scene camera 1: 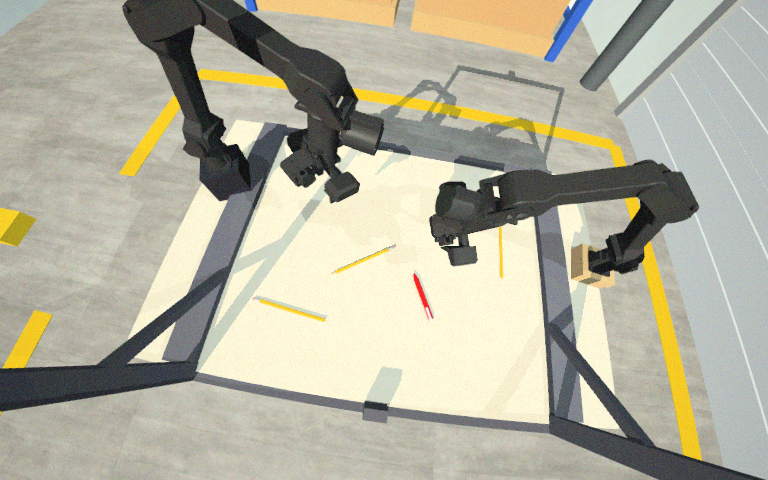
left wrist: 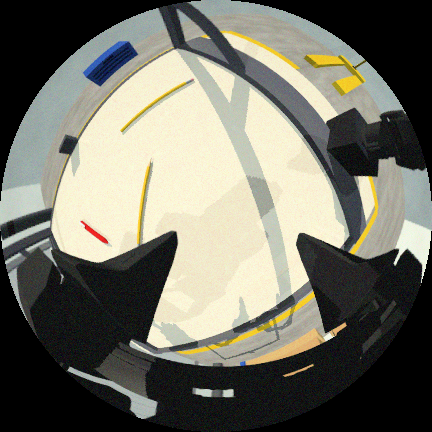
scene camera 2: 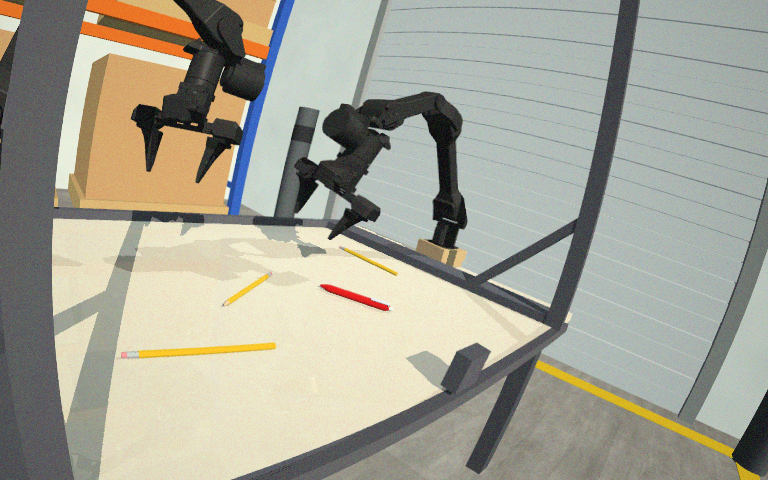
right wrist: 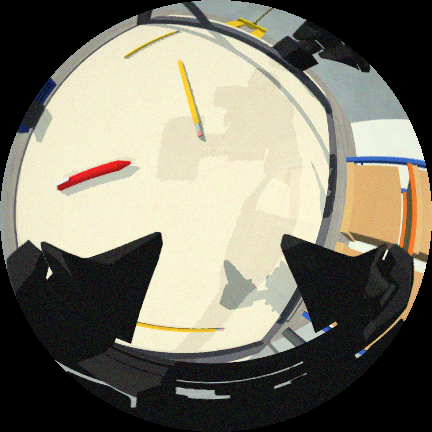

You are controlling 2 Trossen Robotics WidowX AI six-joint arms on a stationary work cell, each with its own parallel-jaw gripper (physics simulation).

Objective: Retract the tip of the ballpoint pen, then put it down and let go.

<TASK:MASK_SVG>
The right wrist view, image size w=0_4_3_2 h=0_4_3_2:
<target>right gripper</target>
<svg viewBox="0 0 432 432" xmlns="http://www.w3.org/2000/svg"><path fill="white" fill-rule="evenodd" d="M6 258L17 302L49 354L59 363L110 386L66 371L107 403L147 421L215 432L284 421L324 403L349 386L376 361L403 324L400 318L362 355L355 357L404 311L414 274L413 257L397 243L382 259L387 243L349 256L283 234L280 247L314 332L334 321L337 324L300 345L271 355L199 363L161 358L114 342L115 338L132 341L160 255L160 231L90 257L74 255L46 241L40 241L40 250L27 239ZM116 389L136 397L135 407L130 407L131 400L129 396ZM175 392L176 387L214 389L215 395L229 395L229 398L189 398Z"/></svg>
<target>red ballpoint pen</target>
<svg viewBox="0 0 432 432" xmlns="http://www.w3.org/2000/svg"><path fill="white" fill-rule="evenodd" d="M133 161L115 160L84 170L70 177L67 176L55 182L55 190L62 190L84 180L120 170Z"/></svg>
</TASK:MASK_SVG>
